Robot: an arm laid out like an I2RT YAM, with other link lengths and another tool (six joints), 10 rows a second.
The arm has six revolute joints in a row. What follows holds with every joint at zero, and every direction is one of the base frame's.
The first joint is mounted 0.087 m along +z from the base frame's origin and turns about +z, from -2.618 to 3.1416 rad.
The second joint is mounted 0.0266 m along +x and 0.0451 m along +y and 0.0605 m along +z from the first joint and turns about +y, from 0 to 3.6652 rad.
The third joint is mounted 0.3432 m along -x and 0.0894 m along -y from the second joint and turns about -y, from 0 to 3.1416 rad.
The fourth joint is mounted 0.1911 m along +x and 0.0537 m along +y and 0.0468 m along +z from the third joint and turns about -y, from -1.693 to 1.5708 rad.
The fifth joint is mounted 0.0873 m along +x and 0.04 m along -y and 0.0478 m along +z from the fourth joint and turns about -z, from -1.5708 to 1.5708 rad.
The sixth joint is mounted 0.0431 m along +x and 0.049 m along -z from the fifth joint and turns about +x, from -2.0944 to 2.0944 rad.
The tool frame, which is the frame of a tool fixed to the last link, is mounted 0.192 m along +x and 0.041 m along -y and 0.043 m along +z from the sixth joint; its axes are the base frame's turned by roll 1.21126, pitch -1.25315 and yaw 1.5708 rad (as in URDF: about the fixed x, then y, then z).
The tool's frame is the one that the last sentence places.
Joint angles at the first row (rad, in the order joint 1, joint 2, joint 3, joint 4, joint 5, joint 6):
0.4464, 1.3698, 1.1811, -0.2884, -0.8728, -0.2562
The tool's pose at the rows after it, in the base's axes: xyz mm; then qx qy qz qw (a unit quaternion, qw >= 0):
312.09 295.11 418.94 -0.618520 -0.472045 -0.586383 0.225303
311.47 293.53 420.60 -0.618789 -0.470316 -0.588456 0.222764
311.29 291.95 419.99 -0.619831 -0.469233 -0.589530 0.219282
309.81 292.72 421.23 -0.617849 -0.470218 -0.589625 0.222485
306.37 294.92 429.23 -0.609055 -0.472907 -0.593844 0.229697
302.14 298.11 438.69 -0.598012 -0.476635 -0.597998 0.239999
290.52 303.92 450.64 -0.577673 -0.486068 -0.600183 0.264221
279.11 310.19 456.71 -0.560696 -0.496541 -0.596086 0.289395
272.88 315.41 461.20 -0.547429 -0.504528 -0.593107 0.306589
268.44 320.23 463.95 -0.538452 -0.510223 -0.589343 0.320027
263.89 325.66 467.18 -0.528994 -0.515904 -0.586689 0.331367
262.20 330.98 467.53 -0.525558 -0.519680 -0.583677 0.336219
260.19 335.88 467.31 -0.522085 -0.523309 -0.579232 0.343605
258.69 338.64 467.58 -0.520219 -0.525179 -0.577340 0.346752
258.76 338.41 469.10 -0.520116 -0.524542 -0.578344 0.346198
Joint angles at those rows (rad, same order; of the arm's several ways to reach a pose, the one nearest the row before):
0.4464, 1.3698, 1.1781, -0.2853, -0.8759, -0.2531
0.4464, 1.3622, 1.1766, -0.2854, -0.8698, -0.2501
0.4464, 1.3560, 1.1704, -0.2838, -0.8621, -0.2500
0.4464, 1.3560, 1.1720, -0.2838, -0.8697, -0.2500
0.4464, 1.3560, 1.1872, -0.2853, -0.8896, -0.2516
0.4464, 1.3591, 1.2071, -0.2868, -0.9172, -0.2531
0.4464, 1.3637, 1.2271, -0.2869, -0.9801, -0.2592
0.4495, 1.3744, 1.2409, -0.2914, -1.0414, -0.2684
0.4525, 1.3897, 1.2579, -0.2960, -1.0844, -0.2791
0.4586, 1.4035, 1.2717, -0.2992, -1.1136, -0.2838
0.4694, 1.4158, 1.2855, -0.2991, -1.1351, -0.2868
0.4832, 1.4266, 1.2962, -0.3007, -1.1367, -0.2868
0.4939, 1.4389, 1.3054, -0.3022, -1.1458, -0.2869
0.5016, 1.4435, 1.3100, -0.3022, -1.1474, -0.2854
0.5016, 1.4419, 1.3130, -0.3022, -1.1459, -0.2823

